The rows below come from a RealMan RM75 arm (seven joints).
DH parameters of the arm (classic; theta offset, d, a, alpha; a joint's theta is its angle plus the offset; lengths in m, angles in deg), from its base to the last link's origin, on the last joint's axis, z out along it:
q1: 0 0.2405 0 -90
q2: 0 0 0 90
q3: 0 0.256 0 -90
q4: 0 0 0 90
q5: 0 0.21 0 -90
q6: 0 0 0 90
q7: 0 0.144 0 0
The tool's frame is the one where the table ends.
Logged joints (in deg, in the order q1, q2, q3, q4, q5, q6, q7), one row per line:
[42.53 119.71 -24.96 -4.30 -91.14 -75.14 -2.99]
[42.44 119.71 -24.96 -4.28 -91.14 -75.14 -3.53]
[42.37 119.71 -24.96 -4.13 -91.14 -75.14 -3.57]
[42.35 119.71 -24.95 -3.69 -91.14 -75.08 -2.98]
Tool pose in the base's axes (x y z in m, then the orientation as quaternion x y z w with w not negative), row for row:
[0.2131 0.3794 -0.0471 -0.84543 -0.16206 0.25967 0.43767]
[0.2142 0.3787 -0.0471 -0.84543 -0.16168 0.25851 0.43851]
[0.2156 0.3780 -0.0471 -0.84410 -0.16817 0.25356 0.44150]
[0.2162 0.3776 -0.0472 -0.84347 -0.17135 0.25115 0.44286]
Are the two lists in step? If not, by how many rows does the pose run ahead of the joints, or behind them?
The pose runs 2 rows behind the joints: the pose in row i belongs to the joints in row i - 2.
